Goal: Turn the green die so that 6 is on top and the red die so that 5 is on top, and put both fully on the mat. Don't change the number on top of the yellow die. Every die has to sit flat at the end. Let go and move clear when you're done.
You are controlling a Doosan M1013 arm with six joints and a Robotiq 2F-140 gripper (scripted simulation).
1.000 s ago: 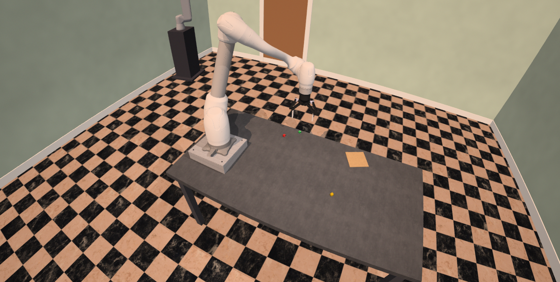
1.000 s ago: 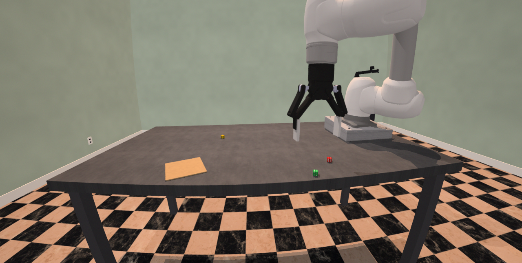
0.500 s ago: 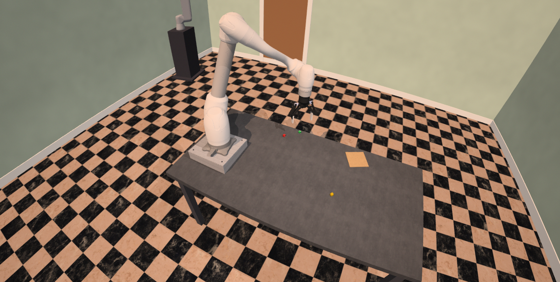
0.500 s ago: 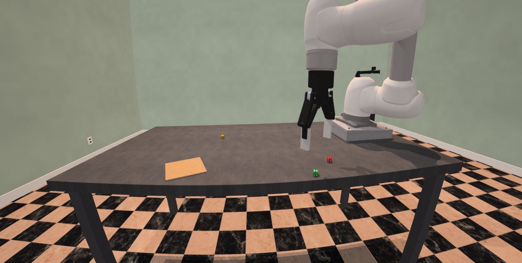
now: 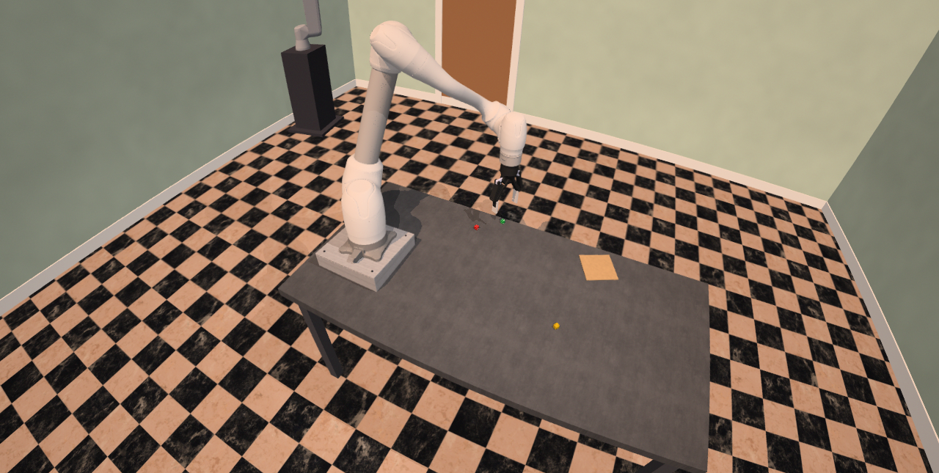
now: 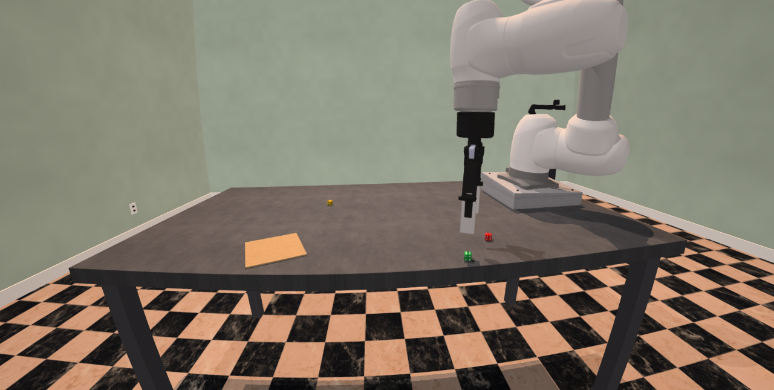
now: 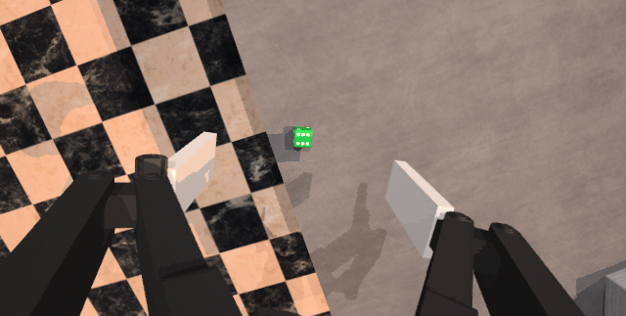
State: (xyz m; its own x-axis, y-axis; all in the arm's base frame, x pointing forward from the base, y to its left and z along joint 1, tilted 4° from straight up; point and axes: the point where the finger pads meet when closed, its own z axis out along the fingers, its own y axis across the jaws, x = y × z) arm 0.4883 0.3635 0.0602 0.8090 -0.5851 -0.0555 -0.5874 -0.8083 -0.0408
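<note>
My gripper is now 100 mm above the green die. The rest, counted from my hand: yellow die (300 mm ahead, 510 mm to the right, 100 mm below); red die (110 mm behind, 80 mm to the right, 100 mm below); orange mat (450 mm ahead, 160 mm to the right, 110 mm below).
</note>
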